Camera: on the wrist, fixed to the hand. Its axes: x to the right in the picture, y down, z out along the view.
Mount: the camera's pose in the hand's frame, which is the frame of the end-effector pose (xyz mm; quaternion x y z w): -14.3 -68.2 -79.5 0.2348 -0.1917 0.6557 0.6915
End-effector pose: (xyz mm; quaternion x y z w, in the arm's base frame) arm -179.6 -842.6 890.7 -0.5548 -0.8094 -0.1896 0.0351
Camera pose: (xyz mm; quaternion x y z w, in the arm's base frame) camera -248.5 -904.1 942.2 -0.9424 -0.2472 0.1883 0.1237
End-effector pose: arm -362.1 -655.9 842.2 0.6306 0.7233 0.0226 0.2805
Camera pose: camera -457.3 -657.5 888.1 0.9805 0.0382 -0.0912 0.1697
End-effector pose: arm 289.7 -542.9 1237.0 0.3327 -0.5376 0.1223 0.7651
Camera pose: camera 380.2 -540.6 1182.4 0.0806 -0.7078 0.6487 0.2677
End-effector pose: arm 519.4 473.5 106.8 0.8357 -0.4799 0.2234 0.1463
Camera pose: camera 553.8 554.4 165.6 -0.3404 0.8554 -0.2029 0.3335
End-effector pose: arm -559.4 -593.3 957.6 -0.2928 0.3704 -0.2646 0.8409
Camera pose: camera -645.2 -654.4 967.2 0.1871 0.2248 0.3376 0.8947
